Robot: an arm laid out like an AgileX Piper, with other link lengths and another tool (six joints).
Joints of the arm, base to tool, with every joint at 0 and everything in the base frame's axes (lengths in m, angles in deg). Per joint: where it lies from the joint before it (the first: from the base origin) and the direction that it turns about. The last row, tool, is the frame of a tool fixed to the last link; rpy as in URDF.
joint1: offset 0 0 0.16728 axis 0 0 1
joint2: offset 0 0 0 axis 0 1 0
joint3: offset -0.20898 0 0.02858 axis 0 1 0
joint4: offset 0.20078 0 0.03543 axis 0.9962 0 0.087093
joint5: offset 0 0 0 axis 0 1 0
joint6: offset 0.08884 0 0.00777 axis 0.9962 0 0.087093
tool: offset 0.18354 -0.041 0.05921 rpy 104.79 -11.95 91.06
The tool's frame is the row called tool.
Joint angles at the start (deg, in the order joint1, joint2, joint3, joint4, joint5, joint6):
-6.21 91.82 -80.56 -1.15 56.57 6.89
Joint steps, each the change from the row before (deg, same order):
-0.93 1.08 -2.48 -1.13 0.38 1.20
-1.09 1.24 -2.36 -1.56 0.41 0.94
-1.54 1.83 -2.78 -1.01 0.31 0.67
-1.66 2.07 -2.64 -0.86 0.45 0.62
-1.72 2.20 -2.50 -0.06 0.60 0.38
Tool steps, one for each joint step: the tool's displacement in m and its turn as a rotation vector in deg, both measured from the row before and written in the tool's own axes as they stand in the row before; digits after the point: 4 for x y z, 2 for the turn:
-0.0082 0.0103 -0.0078 -1.40 -0.44 1.69
-0.0111 0.0104 -0.0065 -1.26 -1.05 1.55
-0.0121 0.0119 -0.0043 -1.08 -0.74 1.89
-0.0134 0.0103 -0.0010 -0.56 -0.82 2.05
-0.0118 0.0079 0.0025 0.09 -0.33 2.10

